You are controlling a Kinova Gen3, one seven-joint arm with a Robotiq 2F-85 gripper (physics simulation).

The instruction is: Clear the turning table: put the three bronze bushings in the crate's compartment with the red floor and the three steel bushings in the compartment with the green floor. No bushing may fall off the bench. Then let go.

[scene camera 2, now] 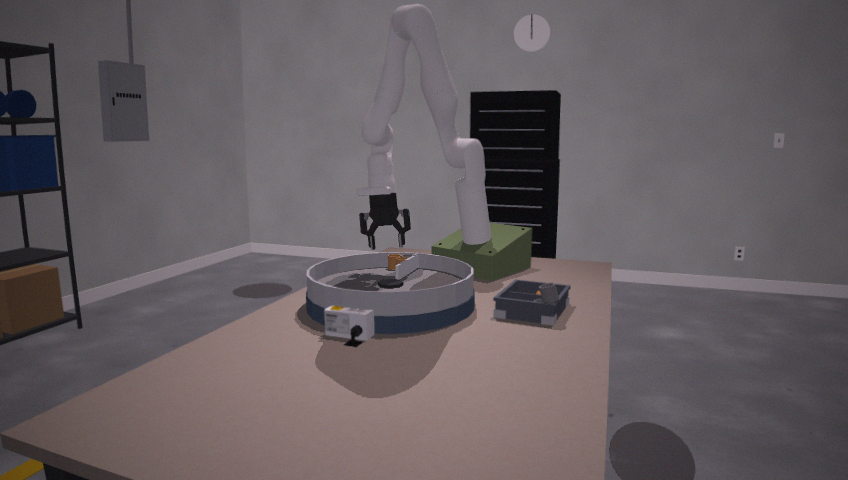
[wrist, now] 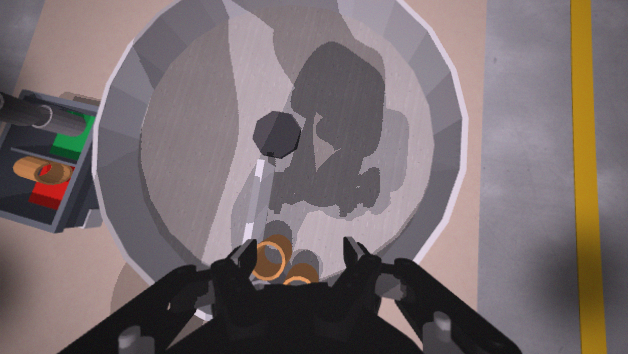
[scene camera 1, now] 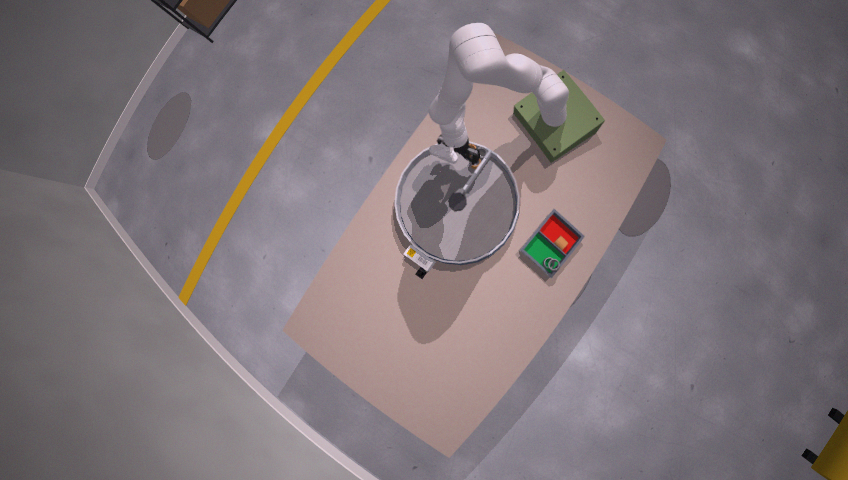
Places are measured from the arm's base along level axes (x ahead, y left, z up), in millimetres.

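Pixels of known places: gripper, fingertip midpoint: point(scene camera 2: 387, 248) point(wrist: 300, 248) point(scene camera 1: 461, 159); arm's base, origin of the base link: point(scene camera 2: 477, 239) point(scene camera 1: 554, 114).
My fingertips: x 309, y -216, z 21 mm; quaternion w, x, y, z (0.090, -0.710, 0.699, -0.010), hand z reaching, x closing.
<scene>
Ahead of a thing's pixels: the offset from my fingertips to its middle. "spot": to the spot under its first point.
My gripper point(scene camera 2: 386, 246) point(wrist: 300, 248) is open and empty above the far part of the turning table point(scene camera 1: 517, 208) point(scene camera 2: 386, 301) point(wrist: 120, 150). Two bronze bushings, one @[dy +39, dx -21, dz -50 mm] point(wrist: 280, 246) beside the divider and one @[dy +6, dx -54, dz -50 mm] point(wrist: 304, 272) next to it, stand below the fingers. A small pale edge beside them is too hidden to identify. In the crate @[dy +403, dx +102, dz -96 mm] point(scene camera 2: 523, 312), a bronze bushing @[dy +431, dx +86, dz -96 mm] point(scene camera 1: 561, 242) point(wrist: 30, 167) lies on its side in the red compartment. Two steel bushings, one @[dy +422, dx +168, dz -96 mm] point(wrist: 70, 122) and another @[dy +438, dx +170, dz -55 mm] point(wrist: 17, 109), are in the green compartment, upright or nearly so.
A thin divider @[spot: dy +61, dx +21, dz -28 mm] point(scene camera 1: 475, 174) point(scene camera 2: 407, 267) point(wrist: 256, 200) runs from the dark hub @[dy +43, dx +127, dz -64 mm] point(scene camera 1: 457, 202) point(scene camera 2: 390, 283) point(wrist: 276, 135) towards the rim. The green base block point(scene camera 1: 577, 118) point(scene camera 2: 505, 258) stands behind the crate. A white control box @[spot: dy +16, dx +364, dz -63 mm] point(scene camera 1: 418, 259) point(scene camera 2: 349, 322) is at the turning table's front.
</scene>
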